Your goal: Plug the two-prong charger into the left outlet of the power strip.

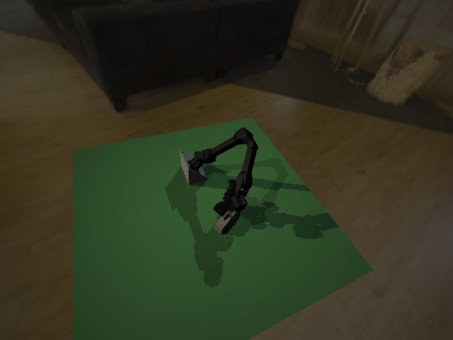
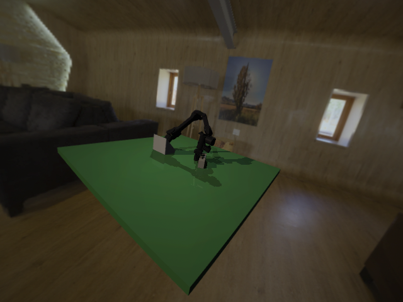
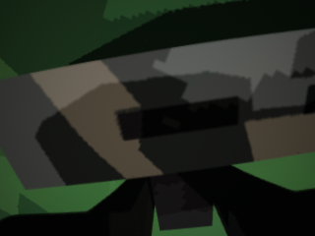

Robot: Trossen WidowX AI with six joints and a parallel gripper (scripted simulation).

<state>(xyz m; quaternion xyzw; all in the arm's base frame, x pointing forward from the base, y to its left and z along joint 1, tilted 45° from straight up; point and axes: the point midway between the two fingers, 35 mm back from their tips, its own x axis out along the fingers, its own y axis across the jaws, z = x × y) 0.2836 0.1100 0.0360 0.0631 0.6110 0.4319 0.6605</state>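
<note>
The two-prong charger is 1 cm ahead of my gripper tip, 1 cm to the left of it and 1 cm above it.
</note>
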